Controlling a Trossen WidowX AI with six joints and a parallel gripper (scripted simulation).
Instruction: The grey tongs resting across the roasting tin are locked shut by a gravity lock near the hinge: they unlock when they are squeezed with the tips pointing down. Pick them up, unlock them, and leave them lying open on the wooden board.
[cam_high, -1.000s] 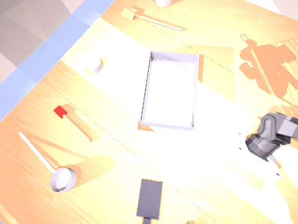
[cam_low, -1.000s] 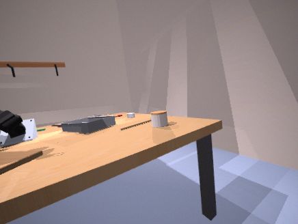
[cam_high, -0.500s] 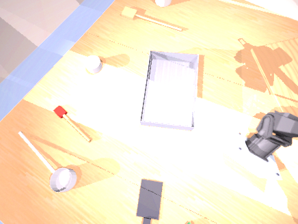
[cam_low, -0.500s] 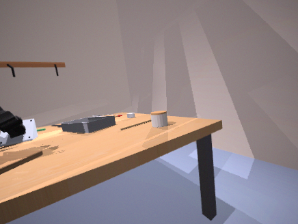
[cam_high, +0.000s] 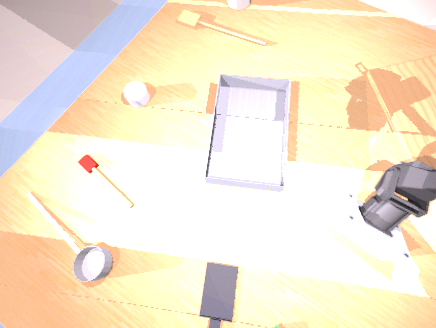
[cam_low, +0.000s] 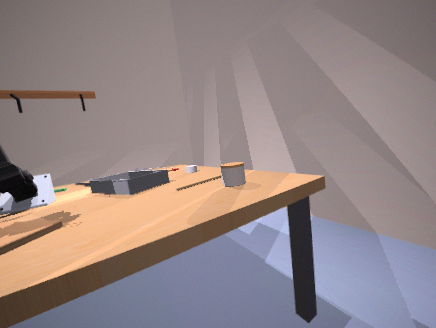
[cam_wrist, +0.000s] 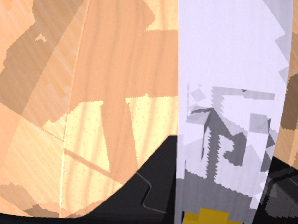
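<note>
Now: gripper tip 10 mm past the yellow lock piece, 20 mm to the right of it and 30 mm below it. From my gripper tip the other things lie so: wooden board 50 mm behind, 10 mm to the left, 180 mm below; then grey roasting tin 380 mm ahead, 290 mm to the left, 160 mm below; then lidded white jar 630 mm ahead, 140 mm to the right, 150 mm below.
</note>
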